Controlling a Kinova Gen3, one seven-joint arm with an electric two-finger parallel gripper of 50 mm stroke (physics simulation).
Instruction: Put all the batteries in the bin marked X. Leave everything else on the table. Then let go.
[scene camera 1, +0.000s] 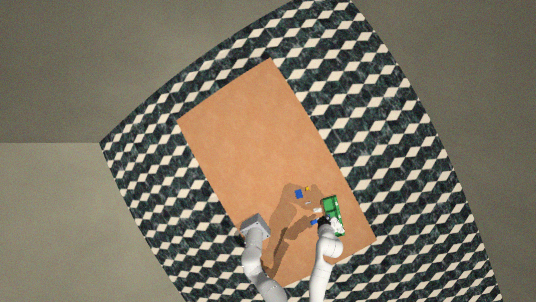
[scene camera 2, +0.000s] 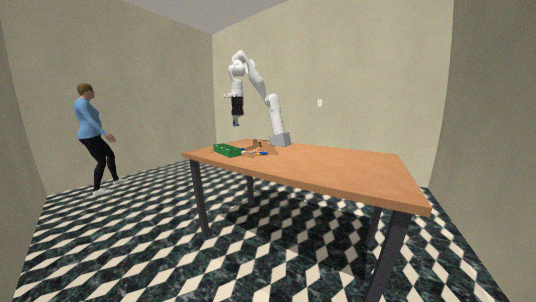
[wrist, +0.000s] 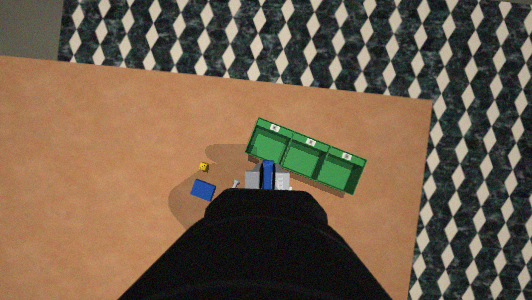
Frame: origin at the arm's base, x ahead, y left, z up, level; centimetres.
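Seen in the pictures: gripper, fingertip midpoint: (scene camera 1: 327, 216) (scene camera 2: 235, 125) (wrist: 267, 172); arm's base, origin of the base link: (scene camera 1: 255, 234) (scene camera 2: 279, 133).
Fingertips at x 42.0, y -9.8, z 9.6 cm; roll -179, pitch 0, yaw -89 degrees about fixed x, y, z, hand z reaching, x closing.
Pixels of each thing's middle, then the offset from my fingertips to it. "spot": a spot on its surface instead.
- blue battery, body centre: (wrist: 267, 181) dy +0.0, dx -1.0, dz +0.2 cm
- green bin tray, body centre: (wrist: 303, 155) (scene camera 1: 333, 217) (scene camera 2: 226, 149) dy -8.0, dx +1.7, dz -16.3 cm
- middle compartment, surface spot: (wrist: 302, 159) spot: dy -8.3, dx +0.8, dz -17.9 cm
- flat blue block, body centre: (wrist: 203, 189) (scene camera 1: 299, 193) (scene camera 2: 263, 153) dy +15.5, dx -8.2, dz -18.1 cm
- yellow die, body centre: (wrist: 204, 166) (scene camera 1: 307, 188) dy +15.5, dx -2.4, dz -17.8 cm
- grey bolt, body centre: (wrist: 234, 186) (scene camera 1: 307, 203) dy +7.9, dx -6.8, dz -18.1 cm
- white domino, body centre: (scene camera 1: 317, 210) dy +0.8, dx -4.4, dz -18.2 cm
My gripper (scene camera 2: 235, 121) (wrist: 267, 172) is shut on a blue battery (scene camera 2: 236, 125) (wrist: 268, 169), held upright between the fingertips. It is high above the table. In the wrist view the battery overlaps the near edge of the green bin tray (scene camera 1: 330, 198) (scene camera 2: 227, 151) (wrist: 359, 178), by its left and middle compartments. The tray has three compartments with small labels. The middle compartment (wrist: 302, 159) seems to be marked X, though the letters are very small. No battery shows in the visible parts of the compartments. The arm hides part of the tray in scene camera 1.
A flat blue block (scene camera 1: 299, 194) (scene camera 2: 263, 153) (wrist: 203, 190), a yellow die (scene camera 1: 307, 188) (wrist: 203, 166) and a grey bolt (scene camera 1: 308, 202) (wrist: 236, 184) lie beside the tray. A white domino (scene camera 1: 317, 210) and a blue block (scene camera 1: 314, 222) lie nearer it. A person (scene camera 2: 89, 119) stands beyond the table.
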